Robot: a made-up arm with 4 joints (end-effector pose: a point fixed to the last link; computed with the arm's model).
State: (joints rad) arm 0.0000 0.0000 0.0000 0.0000
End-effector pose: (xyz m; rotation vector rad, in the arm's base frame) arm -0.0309 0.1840 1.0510 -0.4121 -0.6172 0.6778
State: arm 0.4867 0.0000 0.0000 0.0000
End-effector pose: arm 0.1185 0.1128 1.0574 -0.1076 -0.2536 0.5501
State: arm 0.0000 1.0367 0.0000 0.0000
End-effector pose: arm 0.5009 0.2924 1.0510 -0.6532 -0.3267 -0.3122
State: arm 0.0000 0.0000 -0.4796 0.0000
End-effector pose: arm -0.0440 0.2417 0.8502 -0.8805 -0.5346 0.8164
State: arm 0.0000 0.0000 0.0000 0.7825
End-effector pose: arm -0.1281 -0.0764 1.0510 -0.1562 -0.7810 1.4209
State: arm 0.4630 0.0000 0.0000 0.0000
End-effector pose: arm 0.1115 0.1166 1.0589 -0.1223 -0.2712 0.5568
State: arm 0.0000 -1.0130 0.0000 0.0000
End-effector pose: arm -0.2105 -0.3162 1.0510 -0.0674 -0.8187 1.6382
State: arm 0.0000 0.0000 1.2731 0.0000
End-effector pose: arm 0.0562 -0.2889 1.2589 0.8106 -0.7048 0.2130
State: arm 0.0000 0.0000 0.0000 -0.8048
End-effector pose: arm 0.2297 0.3003 1.0510 -0.6086 -0.3985 -0.0907
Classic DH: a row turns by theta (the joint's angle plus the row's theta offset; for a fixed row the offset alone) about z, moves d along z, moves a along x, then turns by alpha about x. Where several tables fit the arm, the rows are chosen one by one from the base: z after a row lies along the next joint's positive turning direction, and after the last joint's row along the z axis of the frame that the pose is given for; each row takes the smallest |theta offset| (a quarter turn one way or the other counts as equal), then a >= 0, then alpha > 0; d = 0 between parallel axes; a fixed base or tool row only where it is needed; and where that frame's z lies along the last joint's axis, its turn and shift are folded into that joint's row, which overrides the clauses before.
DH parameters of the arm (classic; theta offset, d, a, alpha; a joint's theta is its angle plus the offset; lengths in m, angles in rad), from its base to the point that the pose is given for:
base (fixed): -0.4553 0.7503 -0.0125 -1.8367
joint 1: 0 -0.0618 0.4092 -1.3049
joint 2: 0.9395 -0.0591 -0.0877 1.5566
joint 3: 0 -0.0638 -0.0902 1.585
joint 4: -0.4097 -0.132 -0.1794 0.7272
tool (fixed): 2.5144 0.4771 0 0

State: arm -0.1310 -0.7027 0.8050 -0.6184
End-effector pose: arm 0.0392 -0.0939 1.3253 0.2276 -0.3089 0.6869
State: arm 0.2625 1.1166 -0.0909 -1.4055
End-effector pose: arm 0.8397 -0.1832 0.8094 -1.0162 0.5115 -1.6343
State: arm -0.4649 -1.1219 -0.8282 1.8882
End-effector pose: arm 0.0208 -0.3575 1.2564 0.5619 -0.3964 -2.3118
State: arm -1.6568 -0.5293 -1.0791 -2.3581
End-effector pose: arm -0.0876 0.4132 0.8913 -0.1260 -2.8582 -1.2108
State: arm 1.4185 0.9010 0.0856 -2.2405
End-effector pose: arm 0.2416 -0.4009 0.1094 -1.7046 1.9487 -1.5696
